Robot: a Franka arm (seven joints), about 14 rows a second.
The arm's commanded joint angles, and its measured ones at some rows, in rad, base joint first. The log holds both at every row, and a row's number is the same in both.
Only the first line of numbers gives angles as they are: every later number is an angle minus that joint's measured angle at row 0.
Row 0, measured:
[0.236 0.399 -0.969 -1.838 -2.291 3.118 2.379]
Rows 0 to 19, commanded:
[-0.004 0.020 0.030 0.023 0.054 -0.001 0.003]
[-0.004 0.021 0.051 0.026 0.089 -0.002 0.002]
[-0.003 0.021 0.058 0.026 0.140 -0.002 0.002]
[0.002 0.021 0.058 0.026 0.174 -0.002 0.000]
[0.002 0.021 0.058 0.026 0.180 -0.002 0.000]
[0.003 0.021 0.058 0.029 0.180 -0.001 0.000]
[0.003 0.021 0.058 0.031 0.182 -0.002 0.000]
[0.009 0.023 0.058 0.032 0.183 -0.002 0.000]
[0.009 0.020 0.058 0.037 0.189 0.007 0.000]
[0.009 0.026 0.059 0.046 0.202 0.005 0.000]
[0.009 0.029 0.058 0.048 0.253 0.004 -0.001]
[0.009 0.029 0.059 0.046 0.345 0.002 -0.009]
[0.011 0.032 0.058 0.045 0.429 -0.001 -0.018]
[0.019 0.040 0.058 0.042 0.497 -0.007 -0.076]
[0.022 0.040 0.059 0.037 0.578 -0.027 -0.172]
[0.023 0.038 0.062 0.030 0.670 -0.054 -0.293]
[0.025 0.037 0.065 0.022 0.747 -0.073 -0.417]
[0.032 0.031 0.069 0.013 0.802 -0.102 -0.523]
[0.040 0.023 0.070 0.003 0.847 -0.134 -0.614]
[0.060 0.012 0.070 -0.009 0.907 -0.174 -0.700]
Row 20, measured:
[0.031 0.044 0.067 0.025 0.824 -0.109 -0.545]
